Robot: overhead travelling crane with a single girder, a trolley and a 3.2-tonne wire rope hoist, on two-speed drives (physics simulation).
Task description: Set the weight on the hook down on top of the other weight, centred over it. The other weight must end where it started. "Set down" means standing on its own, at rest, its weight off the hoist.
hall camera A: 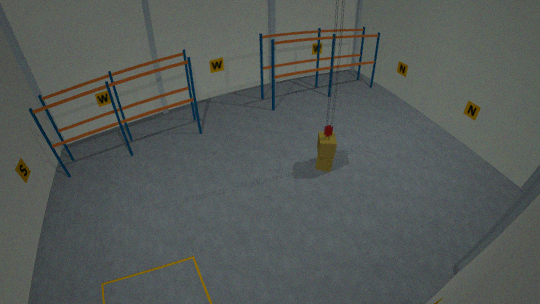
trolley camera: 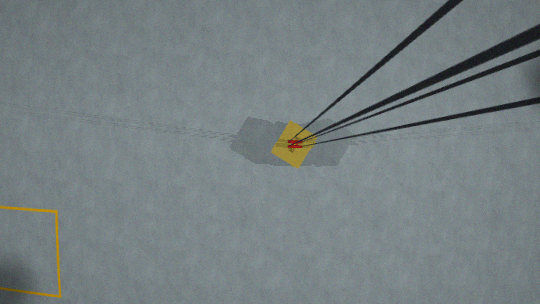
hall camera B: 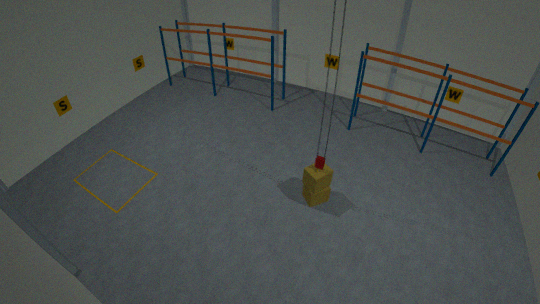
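Note:
The upper yellow weight (hall camera A: pixel 327 143) (hall camera B: pixel 317 177) (trolley camera: pixel 286 151) is directly above the other yellow weight (hall camera A: pixel 324 164) (hall camera B: pixel 317 196), with no clear gap between them in either hall view. It looks upright and roughly in line with the lower one; contact and exact centring are hard to tell. My hook, under the red hook block (hall camera A: pixel 328 130) (hall camera B: pixel 320 162) (trolley camera: pixel 295 144), is at the top of the upper weight and holds it. The ropes above look straight. In the trolley view the upper weight hides the lower one.
Two blue and orange racks (hall camera A: pixel 273 75) (hall camera A: pixel 119 117) (hall camera B: pixel 272 75) (hall camera B: pixel 436 115) stand along the wall marked W. A yellow outlined square (hall camera A: pixel 148 270) (hall camera B: pixel 96 196) (trolley camera: pixel 58 255) is marked on the floor, away from the weights. Shadows lie on both sides of the stack.

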